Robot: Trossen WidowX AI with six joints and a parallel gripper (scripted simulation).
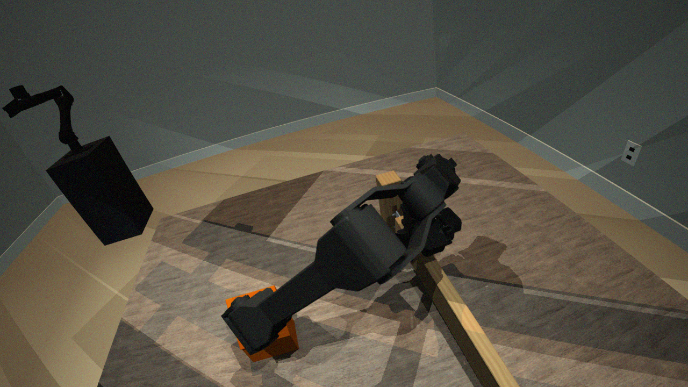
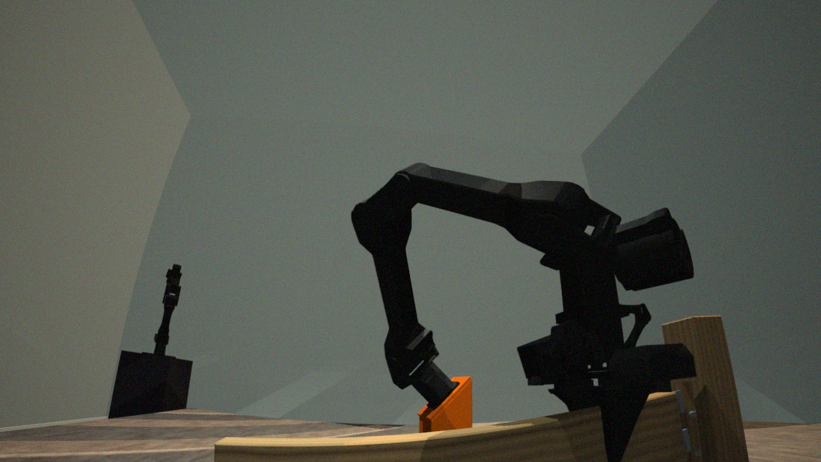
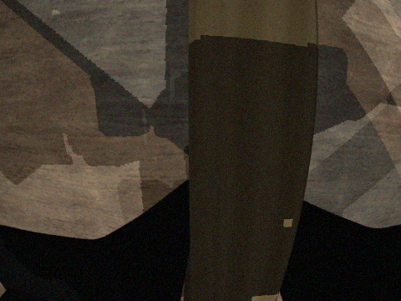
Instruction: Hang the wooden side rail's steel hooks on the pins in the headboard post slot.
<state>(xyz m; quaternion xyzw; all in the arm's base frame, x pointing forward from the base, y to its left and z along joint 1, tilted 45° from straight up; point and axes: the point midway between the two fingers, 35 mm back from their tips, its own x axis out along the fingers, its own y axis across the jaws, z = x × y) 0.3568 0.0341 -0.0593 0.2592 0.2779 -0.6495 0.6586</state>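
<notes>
Now: gripper tip 150 mm to the right of the headboard post and 40 mm below it.
</notes>
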